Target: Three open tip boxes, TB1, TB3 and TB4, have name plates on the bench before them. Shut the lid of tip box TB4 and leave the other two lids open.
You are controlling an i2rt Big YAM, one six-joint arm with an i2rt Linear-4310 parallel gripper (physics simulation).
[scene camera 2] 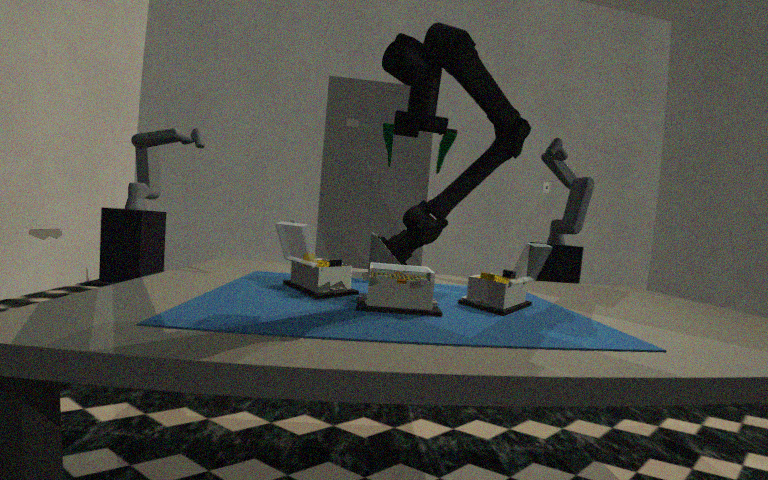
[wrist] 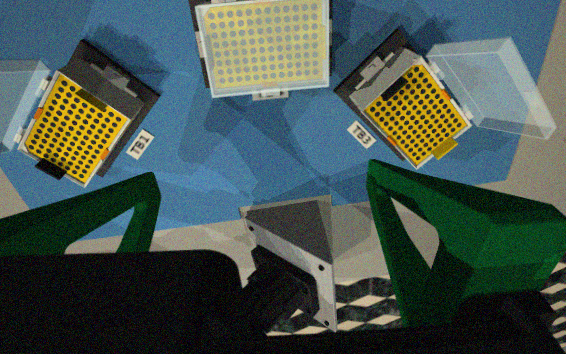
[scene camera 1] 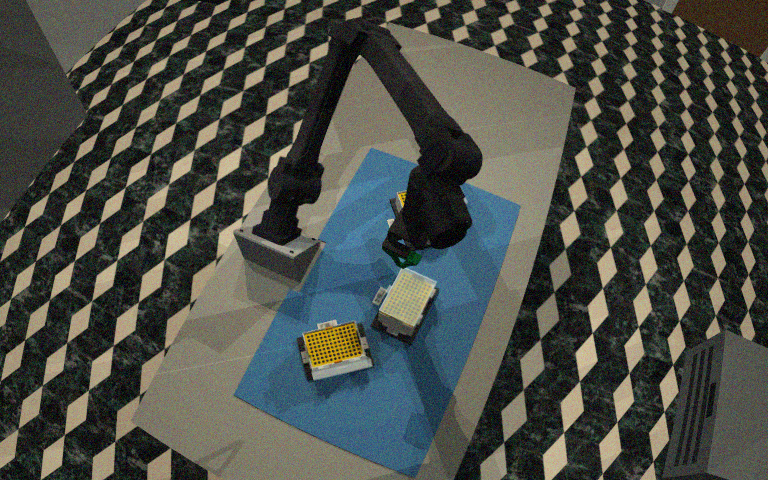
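Pixels of known places: gripper, fingertip midpoint: [scene camera 2: 413, 169] [wrist: 261, 178] [scene camera 1: 411, 246]; arm's base at its link origin: [scene camera 2: 391, 254] [wrist: 287, 277] [scene camera 1: 276, 234].
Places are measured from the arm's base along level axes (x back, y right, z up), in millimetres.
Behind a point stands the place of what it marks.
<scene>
The middle tip box [scene camera 1: 407, 300] {x -346, y 38, z 10 mm} [scene camera 2: 400, 291] {x -386, y 31, z -29 mm} [wrist: 265, 45] {x -347, y 26, z 9 mm} has its clear lid down flat over the yellow rack; its plate cannot be read, but the others are TB1 and TB3, so it is TB4. Tip box TB3 [scene camera 1: 334, 345] {x -238, y 191, z -11 mm} [scene camera 2: 321, 277] [wrist: 417, 115] {x -238, y 191, z -11 mm} has its lid [scene camera 2: 292, 240] {x -289, y 248, z 42 mm} [wrist: 500, 87] {x -280, y 252, z 40 mm} standing open. Tip box TB1 [scene camera 1: 401, 196] {x -233, y -225, z -12 mm} [scene camera 2: 495, 293] [wrist: 75, 127] {x -295, y -202, z -11 mm} has its lid [scene camera 2: 536, 260] {x -355, y -251, z 44 mm} [wrist: 20, 100] {x -339, y -240, z -3 mm} open too; the arm mostly hides it in scene camera 1. My gripper [scene camera 2: 413, 168] {x -327, y 15, z 204 mm} [wrist: 261, 178] {x -327, y 15, z 204 mm} is open and empty, high above the boxes.
Name plates TB1 [wrist: 140, 144] {x -237, y -165, z -66 mm} and TB3 [wrist: 361, 134] {x -195, y 138, z -66 mm} lie before their boxes. The boxes stand on a blue mat [scene camera 1: 362, 430] {x -364, y 340, z -68 mm} [scene camera 2: 226, 322] {x -487, y 295, z -68 mm} on the bench [scene camera 1: 186, 390] {x 47, y 436, z -71 mm}. The arm's base [scene camera 1: 277, 257] {x -41, y 65, z 28 mm} [wrist: 292, 235] {x -89, y 19, z 0 mm} stands beside the mat. Two other arms stand in the background.
</scene>
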